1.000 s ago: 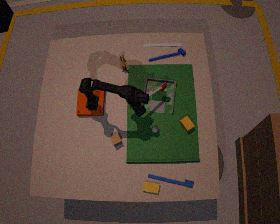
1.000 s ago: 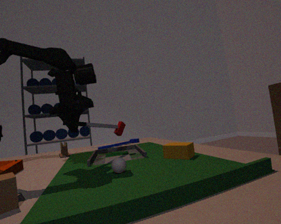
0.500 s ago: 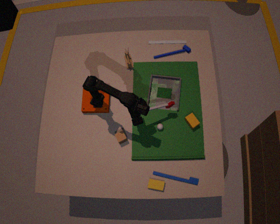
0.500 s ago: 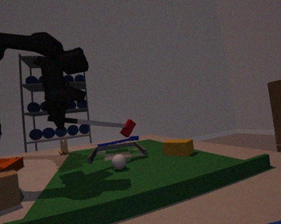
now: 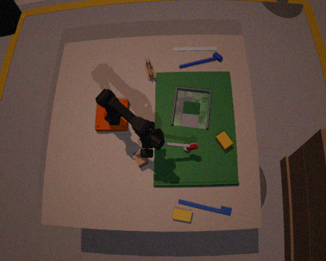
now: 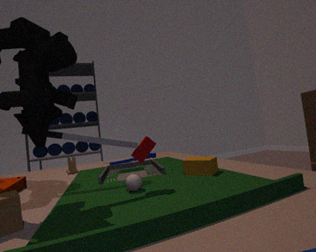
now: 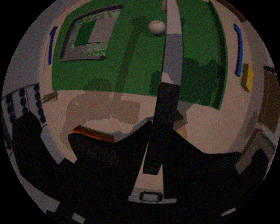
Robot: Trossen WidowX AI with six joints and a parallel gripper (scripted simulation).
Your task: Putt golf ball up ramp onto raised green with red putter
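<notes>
Right now my gripper tip is 60 mm past the tan block, 60 mm to the left of it and 110 mm above it. Round my gripper tip: green mat: 250 mm ahead, 150 mm to the left, 140 mm below; then white golf ball: 200 mm ahead, 10 mm to the left, 120 mm below; then red putter: 120 mm ahead.
</notes>
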